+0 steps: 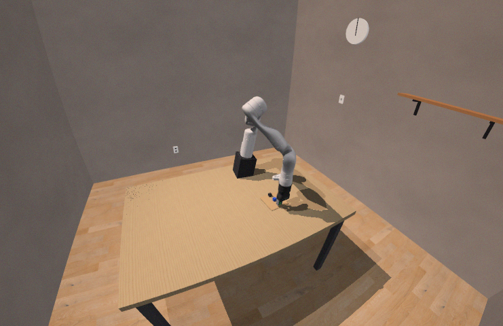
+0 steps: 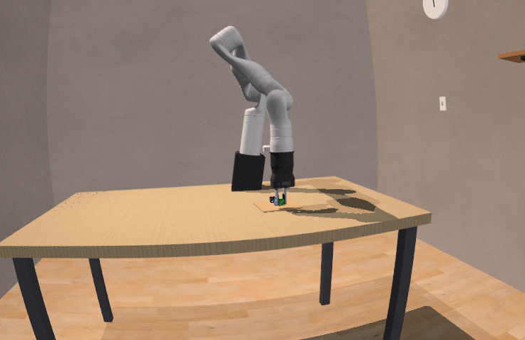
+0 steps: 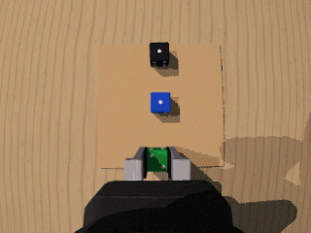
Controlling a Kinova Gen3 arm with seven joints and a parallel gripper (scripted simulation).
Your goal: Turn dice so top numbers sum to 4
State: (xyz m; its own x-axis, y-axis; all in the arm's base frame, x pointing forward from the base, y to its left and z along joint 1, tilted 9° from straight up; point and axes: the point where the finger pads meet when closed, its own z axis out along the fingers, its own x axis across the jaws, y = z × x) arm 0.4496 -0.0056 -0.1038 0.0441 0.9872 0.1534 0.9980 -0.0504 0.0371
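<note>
The blue die is 60 mm behind my hand, 20 mm below it and 10 mm to the left of it. Also, from my hand: black die 110 mm behind, 20 mm below, 10 mm to the left; tan mat 50 mm behind, 30 mm below, 10 mm to the left; green die 10 mm below.
</note>
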